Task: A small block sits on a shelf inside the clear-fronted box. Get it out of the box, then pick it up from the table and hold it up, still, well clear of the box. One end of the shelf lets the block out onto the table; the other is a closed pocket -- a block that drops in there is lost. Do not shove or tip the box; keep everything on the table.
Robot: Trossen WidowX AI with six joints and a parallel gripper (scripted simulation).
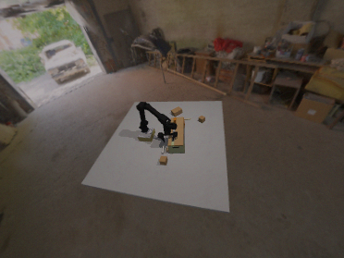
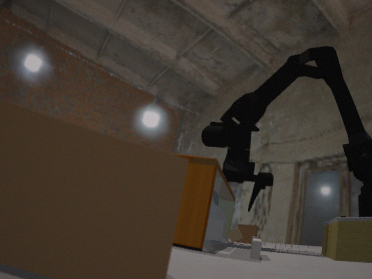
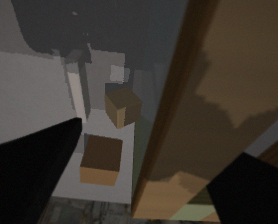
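My gripper tip is 70 mm above the tan block, 40 mm to the left of it and 10 mm past it. From my gripper tip the other things lie so: clear-fronted box 120 mm to the left, 30 mm below, 20 mm ahead; big brown block 540 mm to the left, 60 mm below, 50 mm behind; brown cube 170 mm to the right, 60 mm below, 20 mm behind.
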